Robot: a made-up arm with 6 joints.
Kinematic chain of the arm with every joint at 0, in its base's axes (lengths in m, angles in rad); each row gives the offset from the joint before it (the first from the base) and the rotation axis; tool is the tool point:
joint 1: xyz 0 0 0.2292 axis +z
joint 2: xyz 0 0.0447 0 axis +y
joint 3: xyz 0 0 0.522 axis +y
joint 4: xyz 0 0 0.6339 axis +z
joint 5: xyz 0 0 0 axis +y
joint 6: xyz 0 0 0.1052 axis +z
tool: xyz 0 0 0
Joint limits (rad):
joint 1: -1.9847..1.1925
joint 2: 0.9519..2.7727
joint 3: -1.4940..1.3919
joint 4: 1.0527..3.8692
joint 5: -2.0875..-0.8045
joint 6: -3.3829..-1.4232
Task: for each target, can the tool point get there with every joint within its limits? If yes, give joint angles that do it. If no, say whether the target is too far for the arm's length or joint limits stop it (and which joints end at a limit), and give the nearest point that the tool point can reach.
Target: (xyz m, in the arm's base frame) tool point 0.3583 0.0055 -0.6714
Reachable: yes | joints 0.1675 2.1474 1.0757 1.8920 -1.6963 -2.6514
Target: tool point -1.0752 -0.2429 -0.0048
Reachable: no: joint limits stop it (at a limit: joint 1, joint 3) | nearest point -0.3700 -0.6954 -0.0515 | short by 0.839 m
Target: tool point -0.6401 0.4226 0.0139
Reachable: no: joint limits stop it (at a limit: joint 2, joint 3) | nearest point -0.3464 0.2287 -0.5010 | short by 0.624 m
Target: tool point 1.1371 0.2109 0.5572
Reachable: yes | joints 0.1259 1.3219 -0.1908 3.3648 -1.2013 -3.0020
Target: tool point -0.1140 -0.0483 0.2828
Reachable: no: joint limits stop it (at a limit: joint 1, joint 3, joint 4, joint 5) | nearest point -0.3023 -0.6018 0.6295 | short by 0.680 m
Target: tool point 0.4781 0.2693 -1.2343
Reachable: no: too far | nearest point 0.3802 0.2141 -0.9258 | short by 0.328 m
